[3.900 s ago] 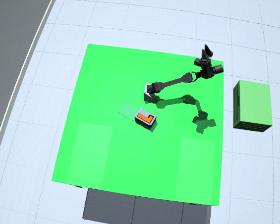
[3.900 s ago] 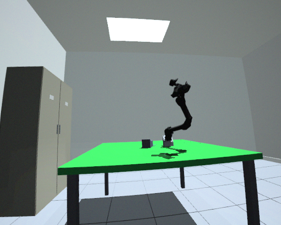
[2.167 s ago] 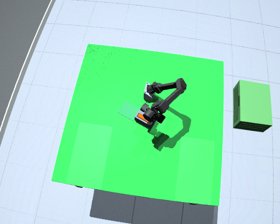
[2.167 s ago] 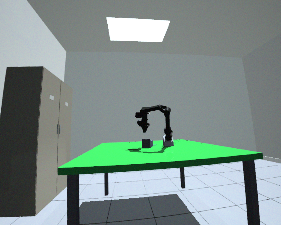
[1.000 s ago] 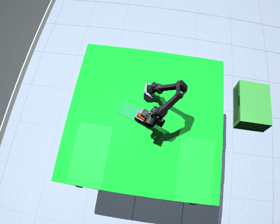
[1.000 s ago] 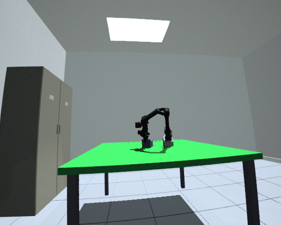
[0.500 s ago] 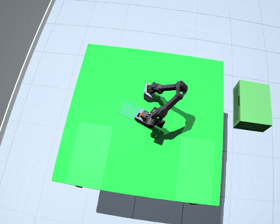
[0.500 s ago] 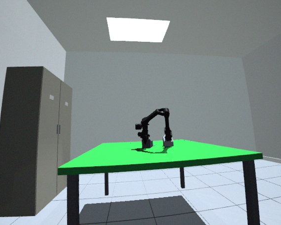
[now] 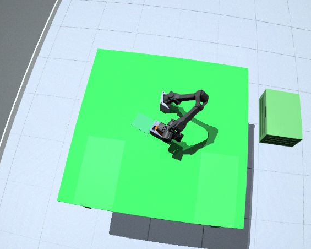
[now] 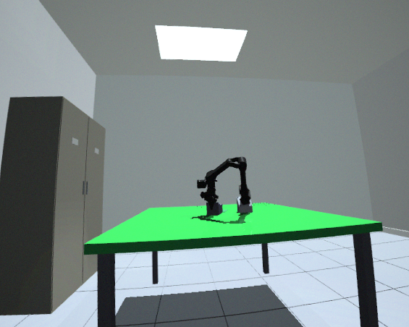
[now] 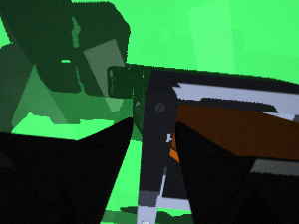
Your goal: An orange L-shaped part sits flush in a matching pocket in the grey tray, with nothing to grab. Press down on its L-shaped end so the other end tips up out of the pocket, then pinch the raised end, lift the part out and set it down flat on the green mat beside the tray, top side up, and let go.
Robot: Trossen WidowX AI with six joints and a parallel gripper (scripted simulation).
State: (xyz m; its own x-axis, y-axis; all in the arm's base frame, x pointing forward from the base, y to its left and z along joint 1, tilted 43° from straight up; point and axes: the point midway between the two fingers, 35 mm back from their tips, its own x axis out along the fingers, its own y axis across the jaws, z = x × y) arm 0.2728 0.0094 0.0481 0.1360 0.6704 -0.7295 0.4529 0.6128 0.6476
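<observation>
Now: gripper tip 4 cm to the left of the orange L-shaped part, 3 cm past it and 1 cm below it. Round my gripper tip: pale green mat: 20 cm to the right, 11 cm behind, 5 cm below.
</observation>
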